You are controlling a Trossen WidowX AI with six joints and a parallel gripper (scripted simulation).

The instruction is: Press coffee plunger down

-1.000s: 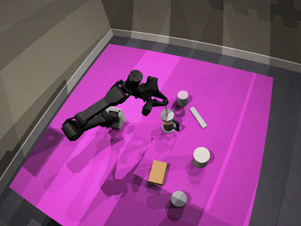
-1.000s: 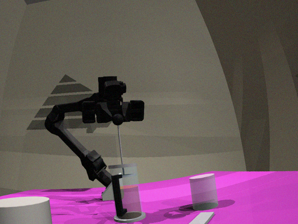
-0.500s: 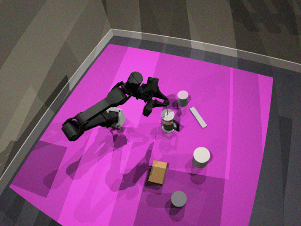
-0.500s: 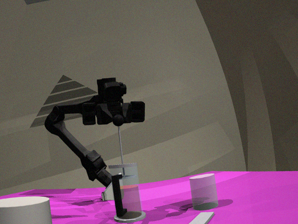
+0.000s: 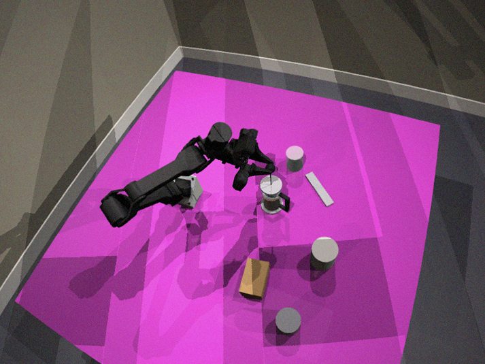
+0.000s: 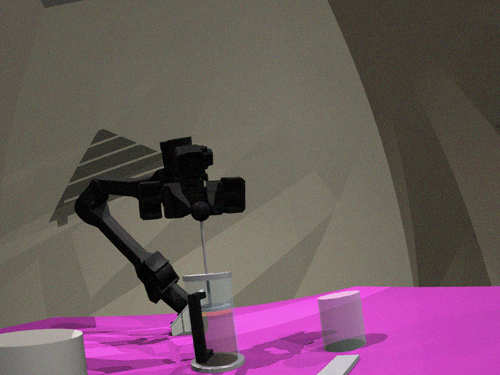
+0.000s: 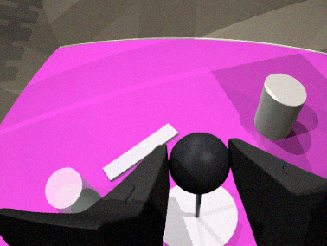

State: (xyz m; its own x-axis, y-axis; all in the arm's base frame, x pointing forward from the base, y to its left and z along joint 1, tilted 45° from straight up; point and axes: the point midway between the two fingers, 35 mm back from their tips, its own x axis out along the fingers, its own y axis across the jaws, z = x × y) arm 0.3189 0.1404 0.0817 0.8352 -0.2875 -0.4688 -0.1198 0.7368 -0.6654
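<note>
Now: the coffee press 12 cm below my gripper tip and 1 cm to the right of it. Round my gripper tip: flat white bar (23 cm below, 13 cm ahead, 10 cm to the left); pale cylinder (19 cm below, 18 cm to the left, 2 cm ahead); orange box (28 cm to the right, 21 cm below, 1 cm ahead).
</note>
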